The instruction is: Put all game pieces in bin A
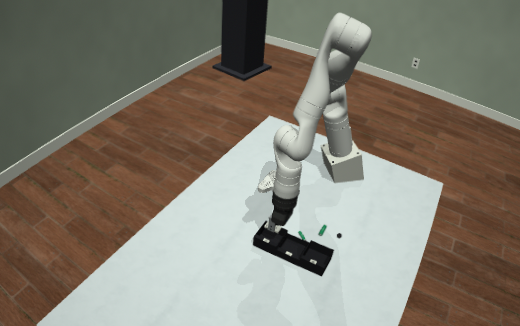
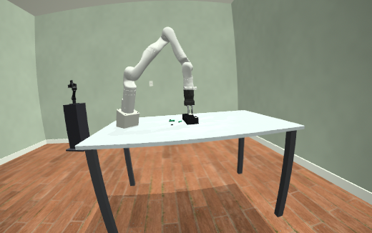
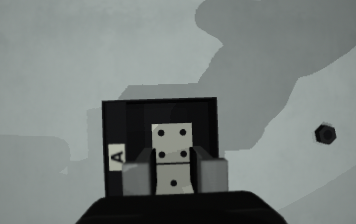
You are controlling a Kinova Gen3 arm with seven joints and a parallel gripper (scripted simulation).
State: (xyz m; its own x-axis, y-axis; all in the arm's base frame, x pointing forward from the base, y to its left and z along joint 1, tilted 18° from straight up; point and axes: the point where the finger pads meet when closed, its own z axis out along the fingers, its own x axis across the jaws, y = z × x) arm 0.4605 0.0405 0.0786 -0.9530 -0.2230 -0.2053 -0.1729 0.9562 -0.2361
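My gripper is now 1 cm past the black three-compartment bin, 8 cm to the right of it and 6 cm above it. The rest, counted from my hand: white domino (1 cm below); then green item (8 cm behind, 7 cm to the left, 8 cm below).
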